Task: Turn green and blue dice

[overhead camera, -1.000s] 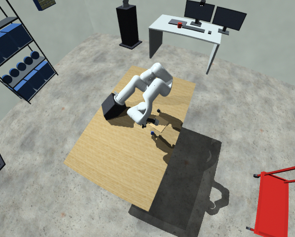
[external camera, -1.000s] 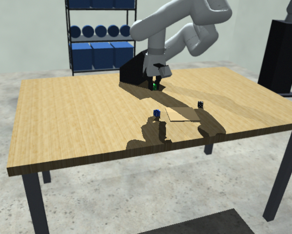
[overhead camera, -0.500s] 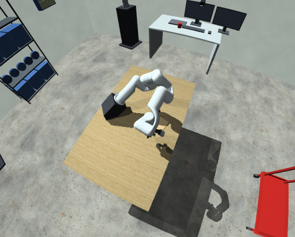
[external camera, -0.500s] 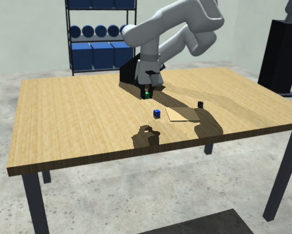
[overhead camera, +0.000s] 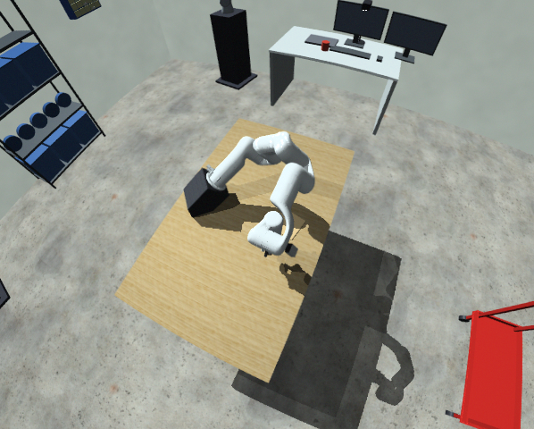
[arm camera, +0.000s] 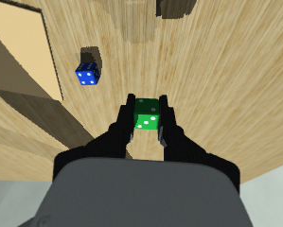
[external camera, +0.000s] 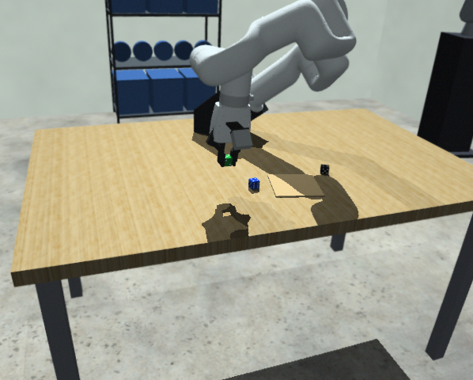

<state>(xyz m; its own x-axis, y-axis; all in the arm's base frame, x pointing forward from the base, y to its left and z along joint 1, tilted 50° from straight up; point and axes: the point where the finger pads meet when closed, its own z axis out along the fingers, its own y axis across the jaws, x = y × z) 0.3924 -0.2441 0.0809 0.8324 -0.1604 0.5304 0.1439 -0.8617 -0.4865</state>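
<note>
The blue die lies 9 cm below my hand, 8 cm to the left of it and 2 cm behind it. From my hand the other things lie so: black die: 33 cm to the left, 11 cm behind, 9 cm below; then tan mat: 21 cm to the left, 10 cm below, 3 cm behind; then green die: 1 cm below.
</note>
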